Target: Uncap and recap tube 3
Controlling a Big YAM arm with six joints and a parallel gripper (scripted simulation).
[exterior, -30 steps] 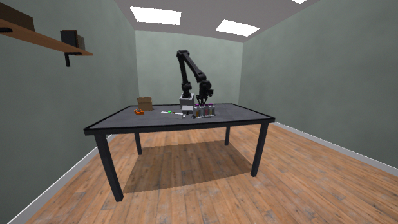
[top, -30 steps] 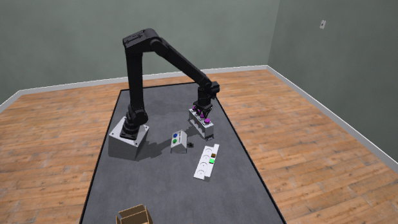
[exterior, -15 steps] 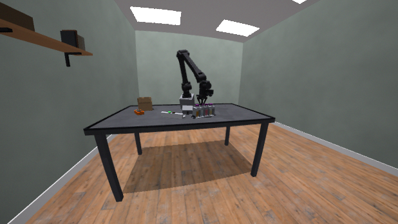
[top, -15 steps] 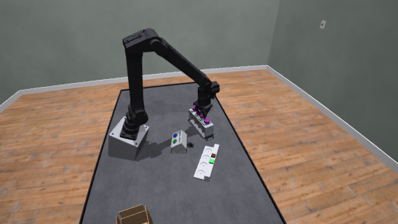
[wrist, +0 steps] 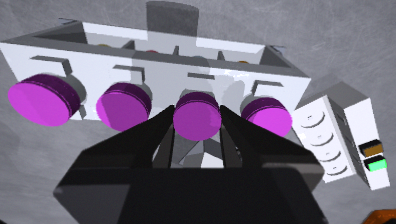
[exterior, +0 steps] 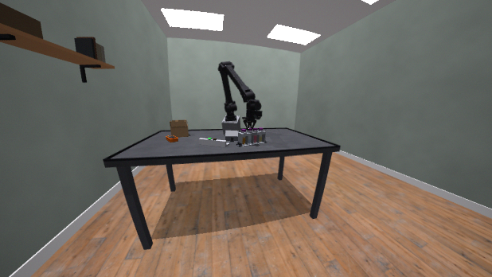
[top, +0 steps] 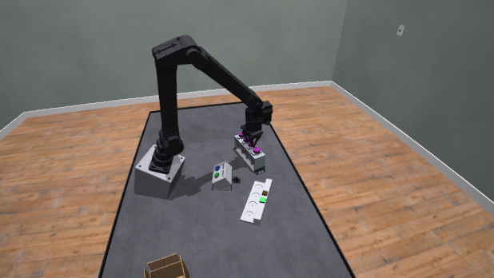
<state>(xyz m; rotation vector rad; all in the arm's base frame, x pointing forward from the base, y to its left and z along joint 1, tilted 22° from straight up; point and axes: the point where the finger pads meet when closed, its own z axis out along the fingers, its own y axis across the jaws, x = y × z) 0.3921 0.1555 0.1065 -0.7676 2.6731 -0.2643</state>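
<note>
My hand is right at the cap. The rest, counted from my hand: blue key (17 cm behind, 11 cm to the right, 5 cm below); then key housing (16 cm behind, 13 cm to the right, 7 cm below); then green key (17 cm behind, 15 cm to the right, 5 cm below).
</note>
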